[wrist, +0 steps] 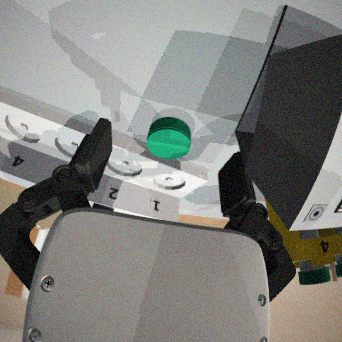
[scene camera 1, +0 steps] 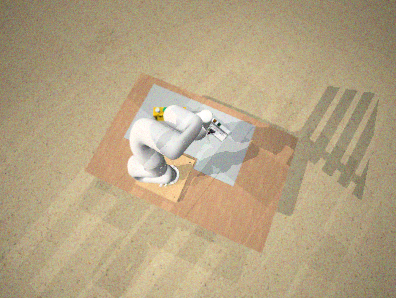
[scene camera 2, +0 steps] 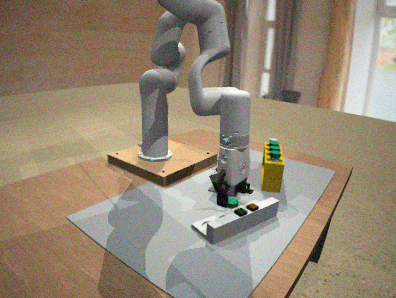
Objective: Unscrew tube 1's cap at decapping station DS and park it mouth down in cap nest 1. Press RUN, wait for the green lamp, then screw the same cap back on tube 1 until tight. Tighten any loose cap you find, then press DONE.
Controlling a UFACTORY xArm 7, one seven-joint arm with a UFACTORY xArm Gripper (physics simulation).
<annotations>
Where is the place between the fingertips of my gripper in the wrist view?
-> At 171, 147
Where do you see a grey mat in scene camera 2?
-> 148, 228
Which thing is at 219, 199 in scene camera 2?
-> My gripper.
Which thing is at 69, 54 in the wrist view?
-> A grey mat.
</annotations>
